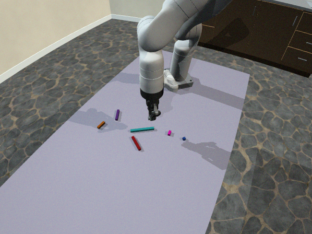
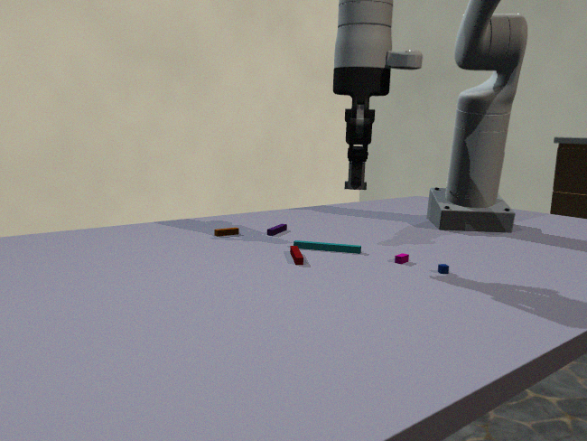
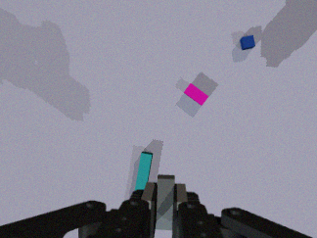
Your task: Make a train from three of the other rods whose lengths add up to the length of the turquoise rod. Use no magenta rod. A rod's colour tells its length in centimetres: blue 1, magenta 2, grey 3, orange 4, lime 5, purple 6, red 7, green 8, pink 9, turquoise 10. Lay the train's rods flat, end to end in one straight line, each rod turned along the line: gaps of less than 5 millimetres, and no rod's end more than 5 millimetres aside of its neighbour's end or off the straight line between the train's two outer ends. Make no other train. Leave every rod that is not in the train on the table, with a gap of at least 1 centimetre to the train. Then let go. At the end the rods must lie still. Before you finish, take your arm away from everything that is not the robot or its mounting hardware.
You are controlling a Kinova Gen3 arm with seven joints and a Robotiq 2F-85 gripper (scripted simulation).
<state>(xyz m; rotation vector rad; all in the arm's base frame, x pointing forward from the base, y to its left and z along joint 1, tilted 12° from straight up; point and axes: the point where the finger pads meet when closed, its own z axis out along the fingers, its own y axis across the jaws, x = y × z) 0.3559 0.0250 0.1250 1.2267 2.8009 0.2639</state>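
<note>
My gripper is now 130 mm to the right of the blue rod, 110 mm above it and 30 mm past it. The rest, counted from my hand: turquoise rod: 110 mm below, 50 mm to the right; then grey rod: 10 mm below; then magenta rod: 110 mm below, 60 mm to the left, 30 mm behind.
</note>
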